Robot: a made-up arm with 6 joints. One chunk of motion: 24 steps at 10 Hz.
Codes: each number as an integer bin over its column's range. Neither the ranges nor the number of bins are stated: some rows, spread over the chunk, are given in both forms.
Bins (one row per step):
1: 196 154 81 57 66 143
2: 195 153 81 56 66 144
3: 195 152 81 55 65 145
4: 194 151 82 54 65 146
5: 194 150 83 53 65 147
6: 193 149 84 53 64 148
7: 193 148 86 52 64 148
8: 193 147 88 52 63 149
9: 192 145 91 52 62 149
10: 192 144 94 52 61 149
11: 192 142 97 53 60 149
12: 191 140 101 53 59 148
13: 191 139 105 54 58 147
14: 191 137 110 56 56 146
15: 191 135 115 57 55 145
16: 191 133 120 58 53 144
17: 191 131 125 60 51 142
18: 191 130 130 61 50 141
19: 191 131 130 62 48 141
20: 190 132 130 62 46 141
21: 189 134 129 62 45 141
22: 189 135 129 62 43 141
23: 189 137 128 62 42 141
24: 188 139 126 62 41 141
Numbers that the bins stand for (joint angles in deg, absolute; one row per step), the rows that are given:
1: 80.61 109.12 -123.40 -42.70 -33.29 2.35
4: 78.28 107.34 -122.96 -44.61 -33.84 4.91
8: 77.11 104.96 -120.35 -45.89 -34.93 7.47
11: 75.94 102.00 -116.43 -45.25 -36.57 7.47
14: 74.77 99.03 -110.76 -43.33 -38.75 4.91
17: 74.77 95.47 -104.22 -40.78 -41.48 1.50
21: 72.43 97.25 -102.48 -39.50 -44.76 0.64
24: 71.27 100.22 -103.78 -39.50 -46.94 0.64
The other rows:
2: 79.44 108.52 -123.40 -43.33 -33.29 3.20
3: 79.44 107.93 -123.40 -43.97 -33.84 4.06
5: 78.28 106.74 -122.53 -45.25 -33.84 5.76
6: 77.11 106.15 -122.09 -45.25 -34.38 6.62
7: 77.11 105.56 -121.22 -45.89 -34.38 6.62
9: 75.94 103.78 -119.04 -45.89 -35.48 7.47
10: 75.94 103.18 -117.73 -45.89 -36.02 7.47
12: 74.77 100.81 -114.68 -45.25 -37.11 6.62
13: 74.77 100.22 -112.94 -44.61 -37.66 5.76
15: 74.77 97.84 -108.58 -42.70 -39.30 4.06
16: 74.77 96.66 -106.40 -42.06 -40.39 3.20
18: 74.77 94.88 -102.04 -40.14 -42.03 0.64
19: 74.77 95.47 -102.04 -39.50 -43.12 0.64
20: 73.60 96.06 -102.04 -39.50 -44.21 0.64
22: 72.43 97.84 -102.48 -39.50 -45.85 0.64
23: 72.43 99.03 -102.91 -39.50 -46.40 0.64

